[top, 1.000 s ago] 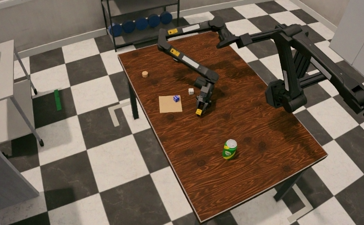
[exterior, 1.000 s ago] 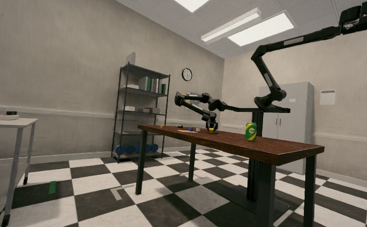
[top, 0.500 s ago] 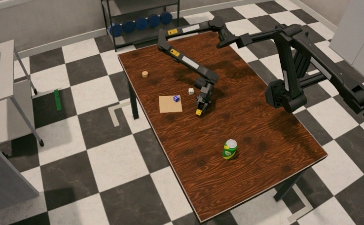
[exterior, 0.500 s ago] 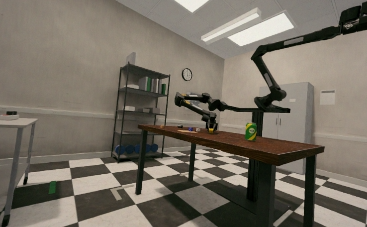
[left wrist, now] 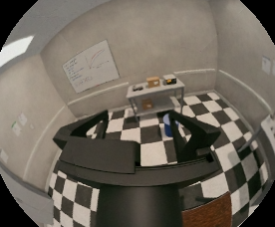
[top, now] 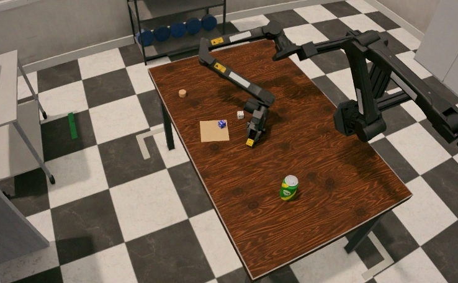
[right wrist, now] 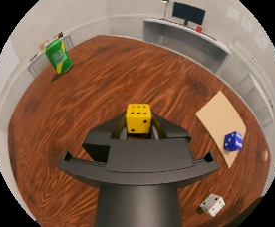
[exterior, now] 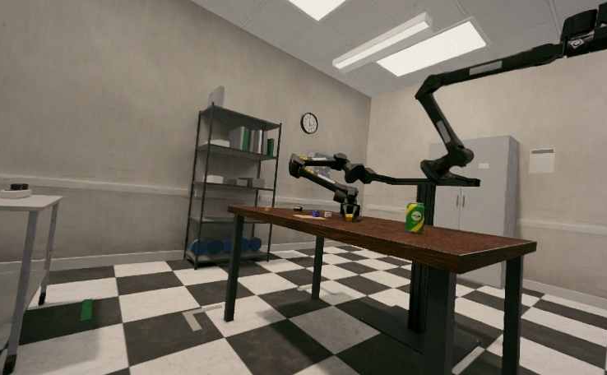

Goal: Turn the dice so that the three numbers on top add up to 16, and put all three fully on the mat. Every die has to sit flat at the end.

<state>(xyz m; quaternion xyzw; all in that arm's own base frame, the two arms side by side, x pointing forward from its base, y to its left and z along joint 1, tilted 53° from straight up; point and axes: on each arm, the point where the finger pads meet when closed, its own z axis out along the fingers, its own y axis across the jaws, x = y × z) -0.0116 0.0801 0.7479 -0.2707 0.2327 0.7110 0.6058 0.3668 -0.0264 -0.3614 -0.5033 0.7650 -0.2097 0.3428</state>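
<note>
Now: right hand right at the yellow die. The rest, counted from my right hand: tan mat (120 mm ahead, 160 mm to the right, 20 mm below); then blue die (70 mm ahead, 180 mm to the right); then white die (50 mm behind, 200 mm to the right).
</note>
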